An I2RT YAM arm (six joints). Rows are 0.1 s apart.
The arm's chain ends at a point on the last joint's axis. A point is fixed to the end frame.
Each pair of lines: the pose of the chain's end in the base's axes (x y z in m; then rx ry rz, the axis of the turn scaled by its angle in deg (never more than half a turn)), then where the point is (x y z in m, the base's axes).
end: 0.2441 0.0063 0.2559 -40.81 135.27 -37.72
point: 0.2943 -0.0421 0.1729
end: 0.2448 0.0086 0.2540 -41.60 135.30 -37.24
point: 0.2950 -0.0391 0.1706
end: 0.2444 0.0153 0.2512 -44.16 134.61 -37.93
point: 0.2954 -0.0327 0.1684
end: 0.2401 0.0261 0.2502 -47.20 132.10 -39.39
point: 0.2946 -0.0223 0.1699
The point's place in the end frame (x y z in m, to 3 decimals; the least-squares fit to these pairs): 0.027 -0.003 0.105
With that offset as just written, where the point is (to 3 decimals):
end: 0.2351 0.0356 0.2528 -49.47 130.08 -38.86
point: 0.293 -0.011 0.173
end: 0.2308 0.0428 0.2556 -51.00 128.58 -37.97
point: 0.290 -0.002 0.177
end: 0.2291 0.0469 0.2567 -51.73 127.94 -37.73
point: 0.290 0.003 0.178
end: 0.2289 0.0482 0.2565 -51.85 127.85 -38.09
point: 0.289 0.004 0.178
